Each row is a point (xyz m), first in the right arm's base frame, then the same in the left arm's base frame.
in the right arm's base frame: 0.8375 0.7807 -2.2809
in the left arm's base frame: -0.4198 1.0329 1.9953
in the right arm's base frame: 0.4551 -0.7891 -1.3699
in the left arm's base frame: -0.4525 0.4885 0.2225
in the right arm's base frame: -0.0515 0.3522 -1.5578
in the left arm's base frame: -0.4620 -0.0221 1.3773
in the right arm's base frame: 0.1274 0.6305 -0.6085
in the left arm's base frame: 0.4702 -0.3822 1.2679
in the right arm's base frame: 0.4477 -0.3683 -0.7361
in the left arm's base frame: 0.1866 0.1045 0.3739
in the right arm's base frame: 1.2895 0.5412 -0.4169
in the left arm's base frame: 1.1880 0.5297 1.0478
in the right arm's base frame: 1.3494 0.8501 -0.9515
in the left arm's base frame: 0.9085 0.8001 1.5310
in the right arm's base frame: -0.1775 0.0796 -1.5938
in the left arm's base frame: -0.6503 -0.0712 1.1458
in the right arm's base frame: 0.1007 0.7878 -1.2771
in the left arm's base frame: -0.0117 -0.0965 1.6662
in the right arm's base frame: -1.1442 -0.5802 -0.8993
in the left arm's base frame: -0.8358 -1.1439 0.3290
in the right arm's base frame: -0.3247 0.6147 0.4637
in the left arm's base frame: 1.0706 -1.2987 0.8758
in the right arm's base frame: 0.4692 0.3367 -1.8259
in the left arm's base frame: -0.4087 0.5585 1.4344
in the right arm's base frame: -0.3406 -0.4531 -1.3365
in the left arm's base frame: -0.7192 -0.2587 0.5656
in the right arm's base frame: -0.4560 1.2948 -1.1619
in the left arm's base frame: -0.0315 -0.7056 2.1232
